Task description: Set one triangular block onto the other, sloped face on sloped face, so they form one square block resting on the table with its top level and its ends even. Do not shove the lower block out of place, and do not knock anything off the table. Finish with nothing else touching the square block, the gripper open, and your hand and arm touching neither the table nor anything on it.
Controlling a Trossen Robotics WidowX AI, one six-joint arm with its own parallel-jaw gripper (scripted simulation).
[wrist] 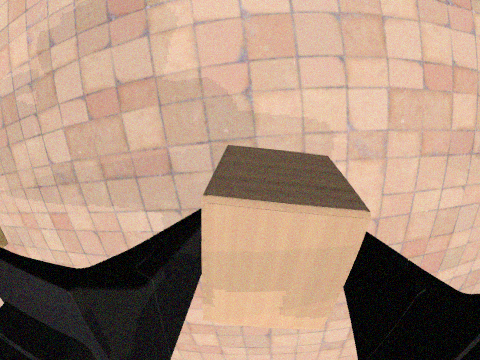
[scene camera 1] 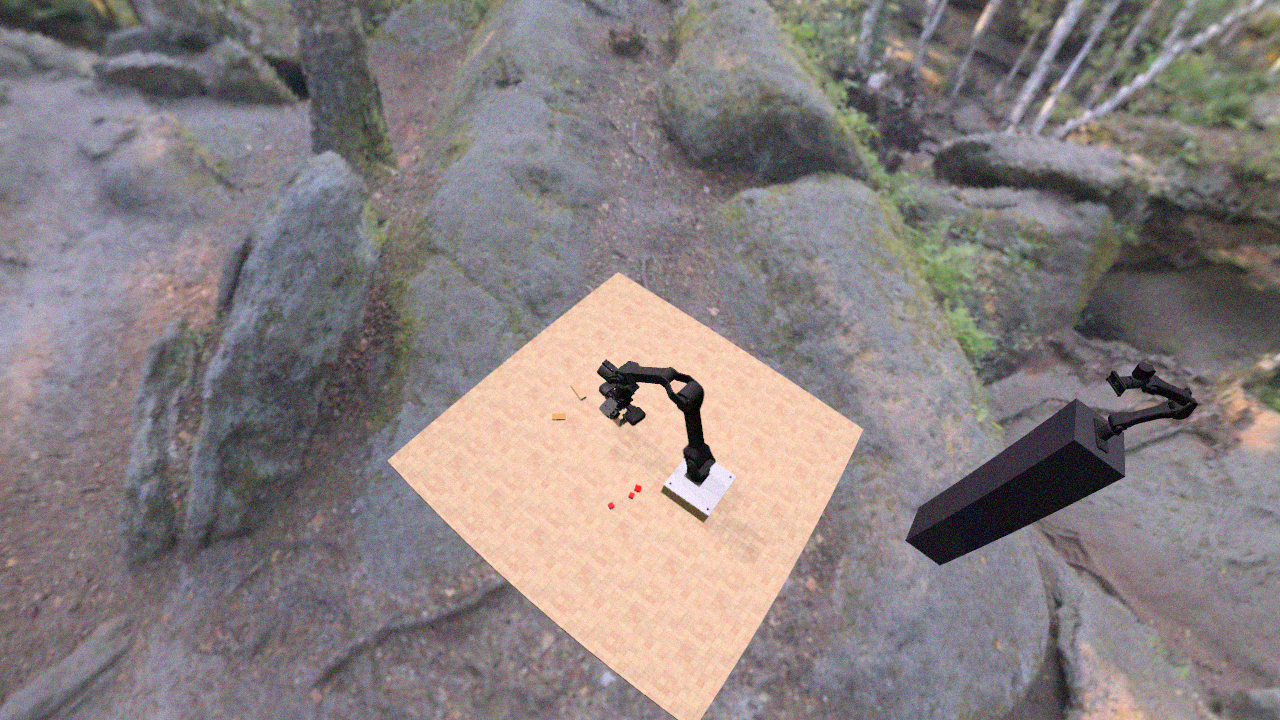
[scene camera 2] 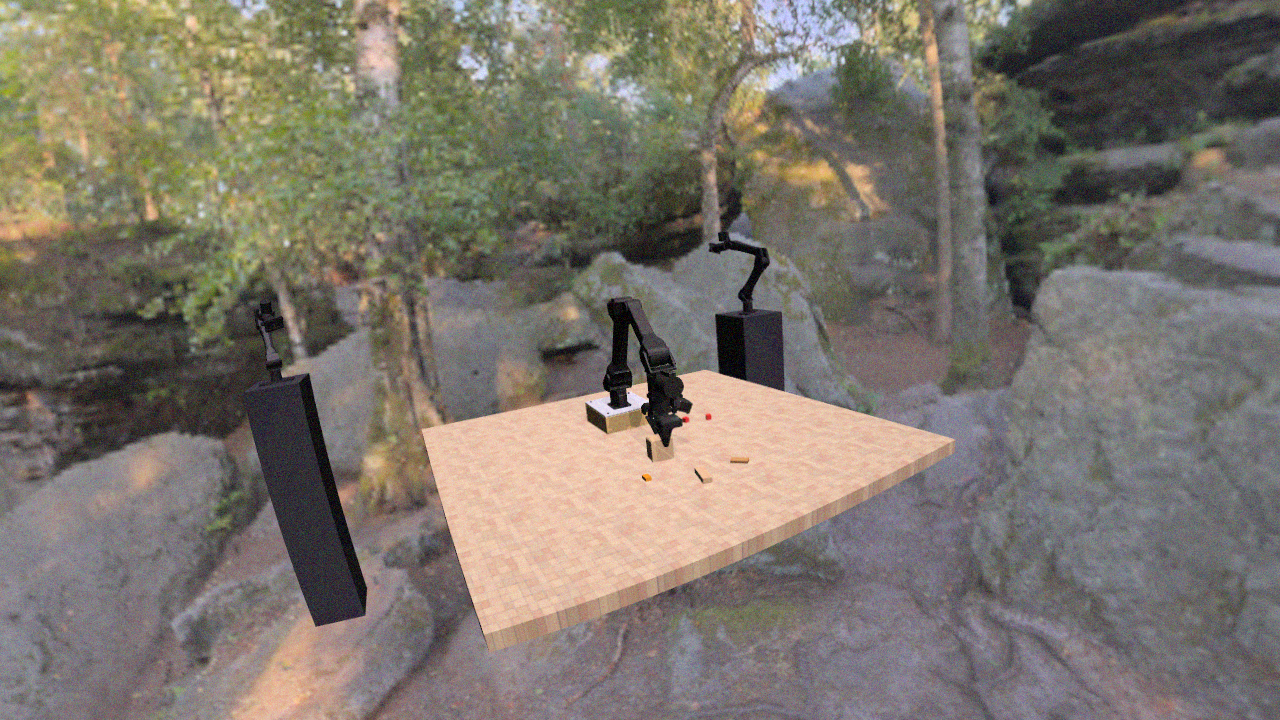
Scene:
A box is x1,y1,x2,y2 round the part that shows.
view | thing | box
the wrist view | my gripper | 0,209,479,359
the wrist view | triangular block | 201,144,371,328
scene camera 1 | my gripper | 599,381,645,425
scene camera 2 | my gripper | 641,392,692,446

